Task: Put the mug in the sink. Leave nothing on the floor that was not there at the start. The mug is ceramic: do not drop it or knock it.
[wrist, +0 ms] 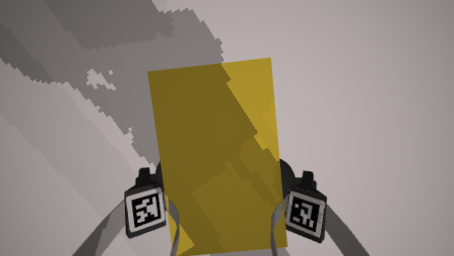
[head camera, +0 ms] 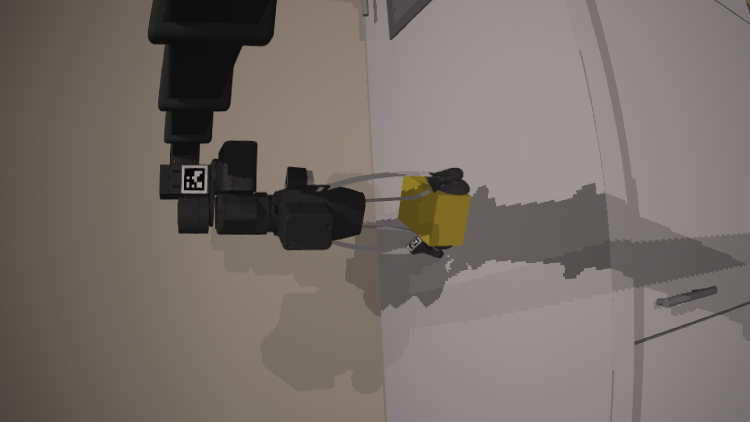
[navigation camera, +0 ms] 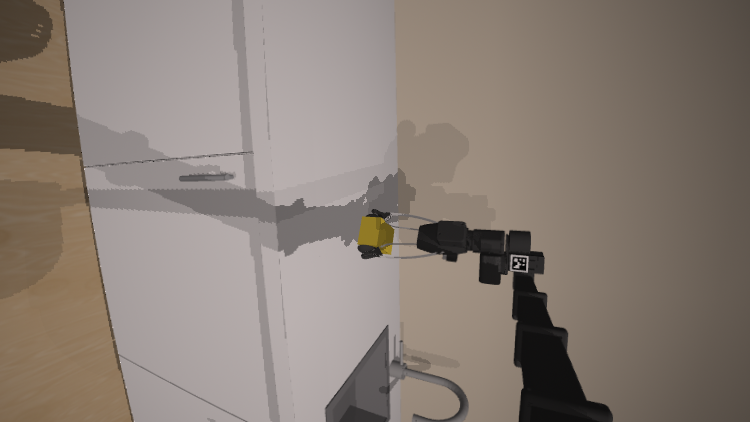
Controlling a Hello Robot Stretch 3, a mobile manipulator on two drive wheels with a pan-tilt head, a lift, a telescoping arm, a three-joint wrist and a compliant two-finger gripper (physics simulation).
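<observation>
The mug does not show in these views. My gripper is shut on a yellow block, with one fingertip pressed against each side. The block is over the white counter, near the wall; whether it touches the counter is hard to tell. The grey sink is set in the counter, at the bottom of the navigation view and with a corner at the top of the head view. Its inside shows in part.
A grey faucet stands behind the sink, its spout curving near my arm. The beige wall runs along the counter's back. A drawer handle sticks out at the front. Wooden floor lies beyond.
</observation>
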